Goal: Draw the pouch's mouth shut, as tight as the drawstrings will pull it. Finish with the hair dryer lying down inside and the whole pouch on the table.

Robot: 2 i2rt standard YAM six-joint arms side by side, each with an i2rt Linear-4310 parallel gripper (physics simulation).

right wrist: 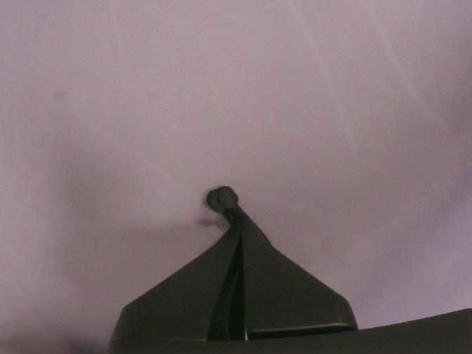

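Observation:
My right gripper (244,230) is shut on a black drawstring (231,216) near its end. The drawstring's knotted end (223,199) sticks out just past the fingertips, and a thin length of dark cord runs along the outside of the right-hand finger. The rest of the drawstring is hidden behind the fingers. The pouch and the hair dryer do not show in this view. My left gripper does not show either.
A pale pinkish table top (240,110) lies below the fingertips, with faint light scratches on it. Soft shadows fall on it to the left of the gripper and at the lower right.

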